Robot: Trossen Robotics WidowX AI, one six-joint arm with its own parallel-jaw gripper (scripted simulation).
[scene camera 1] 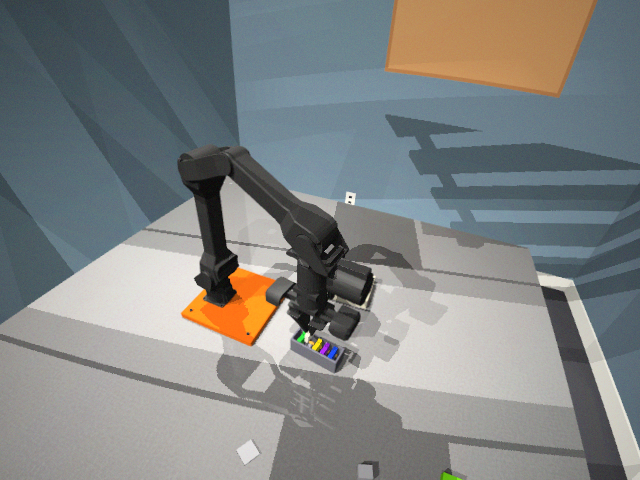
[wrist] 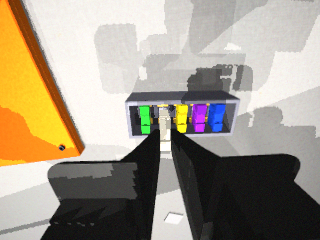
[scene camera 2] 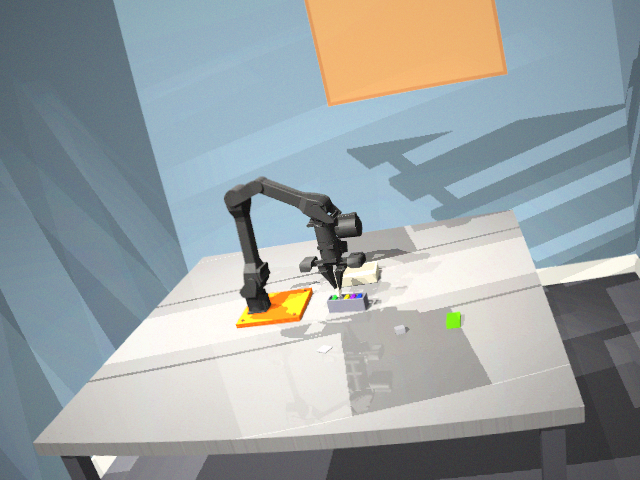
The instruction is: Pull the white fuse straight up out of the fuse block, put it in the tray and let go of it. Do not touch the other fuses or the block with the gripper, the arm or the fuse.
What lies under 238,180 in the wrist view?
The gripper.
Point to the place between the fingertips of the gripper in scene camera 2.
338,289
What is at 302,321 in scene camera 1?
The gripper.
